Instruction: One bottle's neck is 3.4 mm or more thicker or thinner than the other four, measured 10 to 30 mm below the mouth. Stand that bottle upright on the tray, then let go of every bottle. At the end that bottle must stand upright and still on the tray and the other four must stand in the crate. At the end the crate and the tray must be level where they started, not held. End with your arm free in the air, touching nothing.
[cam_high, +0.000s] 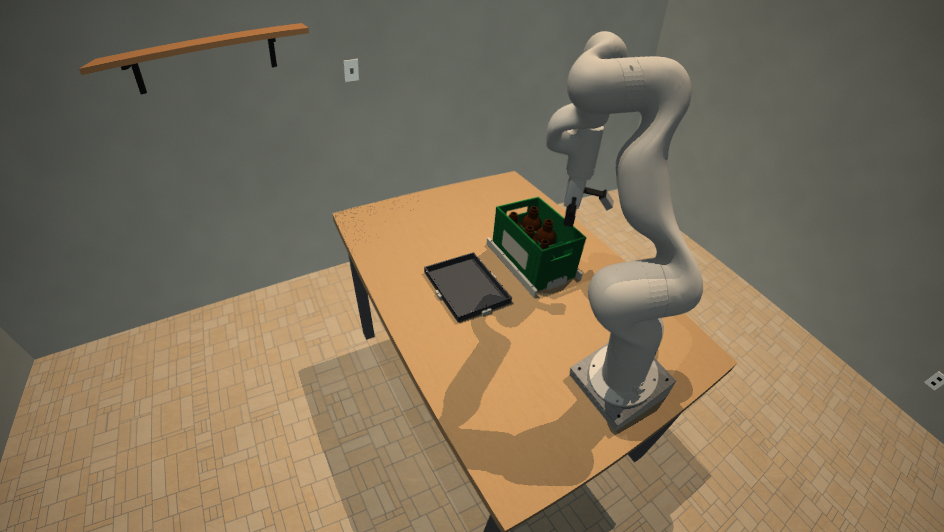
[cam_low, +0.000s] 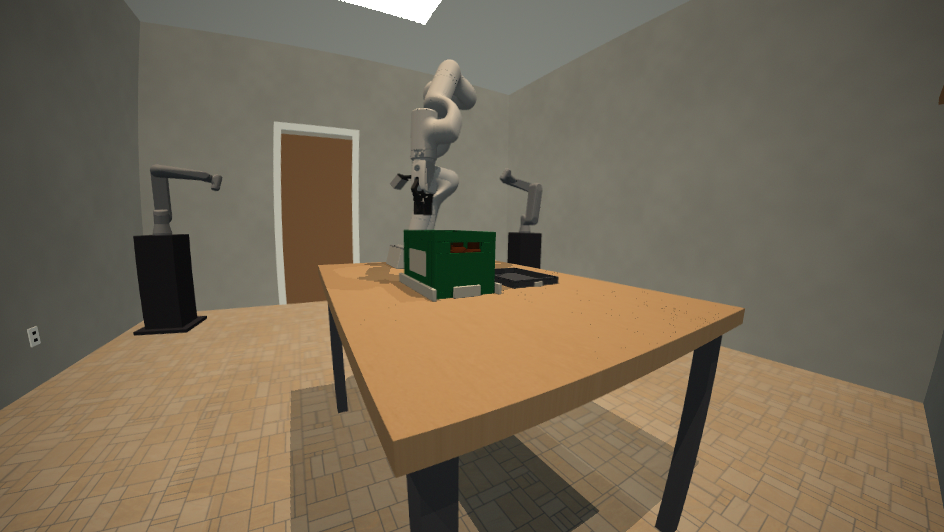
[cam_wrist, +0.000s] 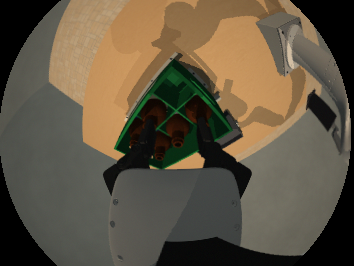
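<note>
Now: the brown bottle 150 mm below my hand, 80 mm to the left of it and 10 mm behind it. From my hand the other things lie so: black tray: 330 mm to the left, 230 mm below, 30 mm ahead; then green crate: 160 mm below, 80 mm ahead, 50 mm to the left.
</note>
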